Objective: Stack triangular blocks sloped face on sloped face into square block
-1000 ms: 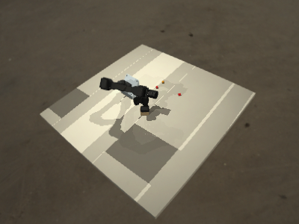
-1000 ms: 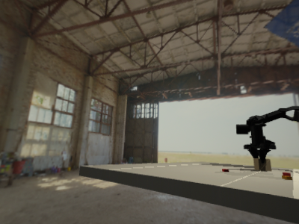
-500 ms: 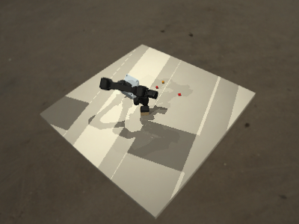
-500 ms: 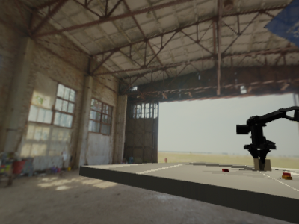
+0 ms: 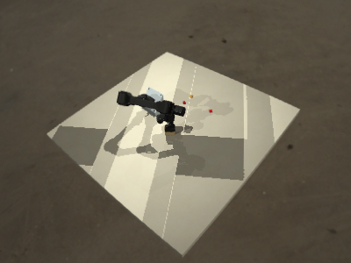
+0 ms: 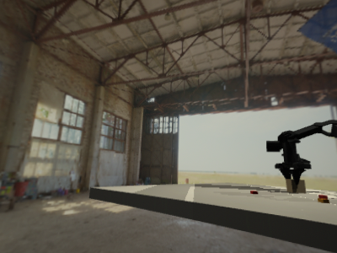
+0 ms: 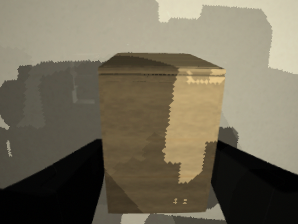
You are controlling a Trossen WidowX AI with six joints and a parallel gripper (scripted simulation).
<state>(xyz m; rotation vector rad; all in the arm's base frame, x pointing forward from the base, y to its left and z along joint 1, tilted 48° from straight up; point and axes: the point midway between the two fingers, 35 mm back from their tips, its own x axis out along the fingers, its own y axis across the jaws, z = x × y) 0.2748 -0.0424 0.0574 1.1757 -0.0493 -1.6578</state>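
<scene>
Right now my gripper tip is 10 mm below the triangular block. Also, from my gripper tip: red cube (320 mm to the left, 70 mm ahead, 30 mm below); small yellow piece (360 mm to the left, 150 mm behind, 30 mm below).
</scene>
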